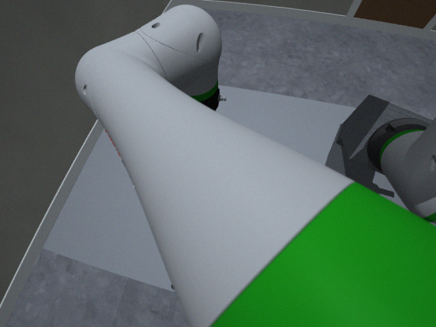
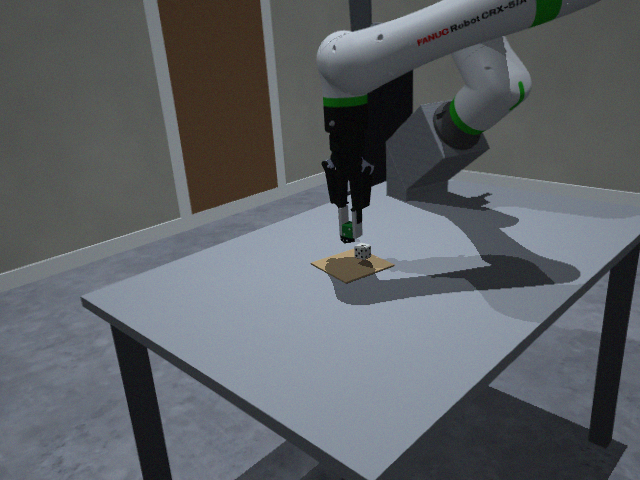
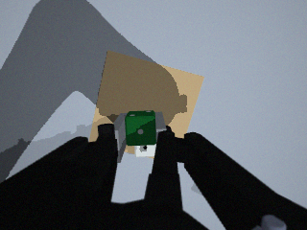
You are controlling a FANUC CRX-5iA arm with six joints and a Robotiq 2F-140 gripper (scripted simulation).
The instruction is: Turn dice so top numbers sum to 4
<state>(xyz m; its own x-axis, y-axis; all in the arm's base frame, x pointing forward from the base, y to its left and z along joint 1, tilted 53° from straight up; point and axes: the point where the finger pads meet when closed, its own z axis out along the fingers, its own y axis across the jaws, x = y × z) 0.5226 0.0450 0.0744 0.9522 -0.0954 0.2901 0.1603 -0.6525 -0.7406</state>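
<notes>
The tan mat is 11 cm below my hand. Round my hand: white die (9 cm below, 4 cm behind, 1 cm to the right); then black die (12 cm to the right, 10 cm behind, 9 cm below); then green die (2 cm below).
</notes>
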